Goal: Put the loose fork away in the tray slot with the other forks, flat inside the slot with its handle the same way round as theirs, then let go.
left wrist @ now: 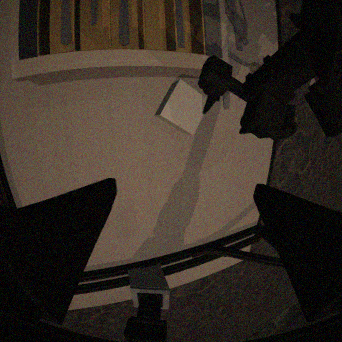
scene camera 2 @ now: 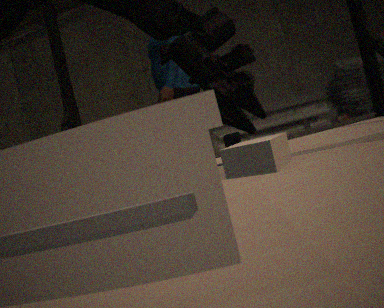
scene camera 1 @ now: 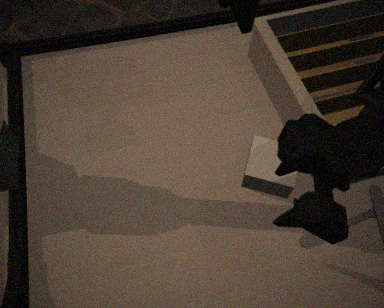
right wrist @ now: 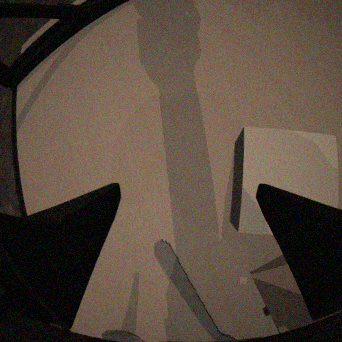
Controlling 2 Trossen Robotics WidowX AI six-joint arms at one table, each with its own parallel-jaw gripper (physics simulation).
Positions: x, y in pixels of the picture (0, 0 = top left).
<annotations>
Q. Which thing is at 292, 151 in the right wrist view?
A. A white box.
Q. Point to a white box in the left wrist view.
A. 181, 107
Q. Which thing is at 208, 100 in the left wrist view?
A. My right gripper.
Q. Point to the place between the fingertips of my right gripper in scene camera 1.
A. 276, 197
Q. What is my left gripper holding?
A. Nothing.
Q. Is my left gripper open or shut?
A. Open.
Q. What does the white box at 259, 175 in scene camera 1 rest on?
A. The table.
</annotations>
